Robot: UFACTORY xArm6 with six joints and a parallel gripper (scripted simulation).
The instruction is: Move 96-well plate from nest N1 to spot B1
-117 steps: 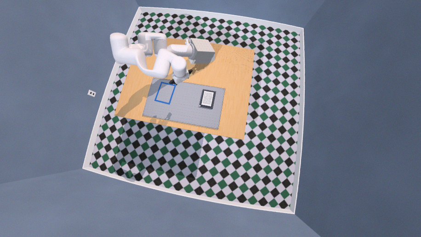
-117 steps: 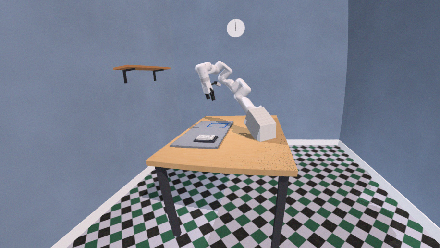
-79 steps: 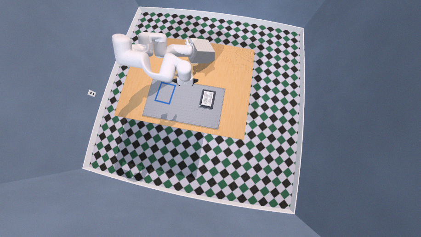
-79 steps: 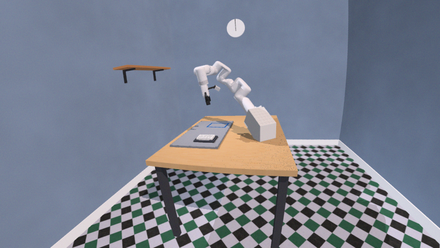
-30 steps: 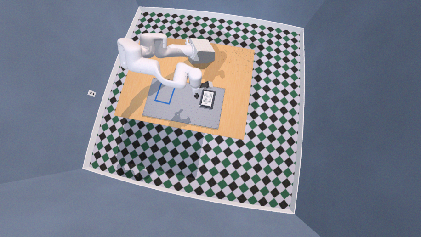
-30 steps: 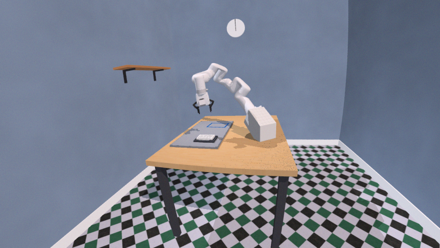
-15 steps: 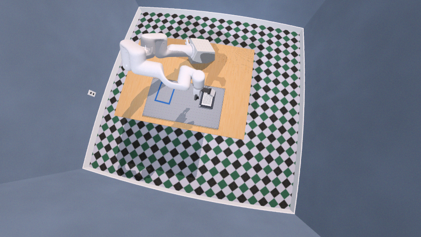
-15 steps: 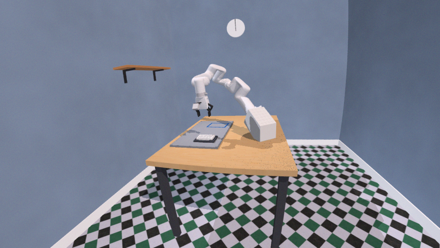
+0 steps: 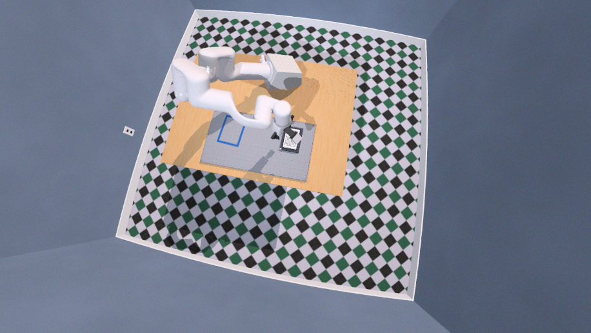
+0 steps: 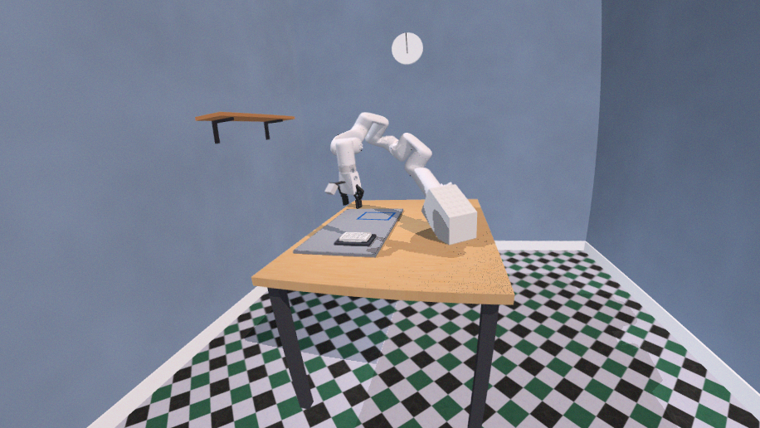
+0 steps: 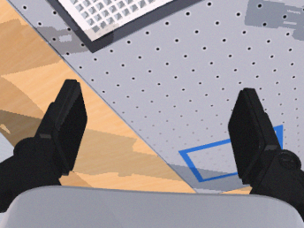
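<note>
Right now the white 96-well plate is 4 cm to the left of my hand and 14 cm below it. The rest, counted from my hand: dark plate nest N1: 4 cm to the left, 15 cm below.
</note>
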